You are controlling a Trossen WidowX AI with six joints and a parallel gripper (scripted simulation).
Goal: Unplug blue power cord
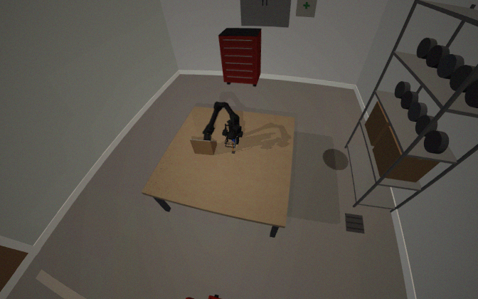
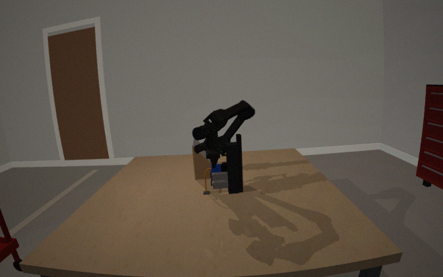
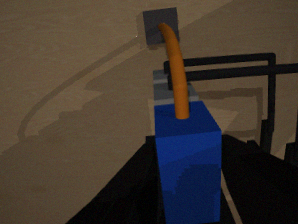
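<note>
Right now my gripper tip is 3 cm to the right of the blue plug.
</note>
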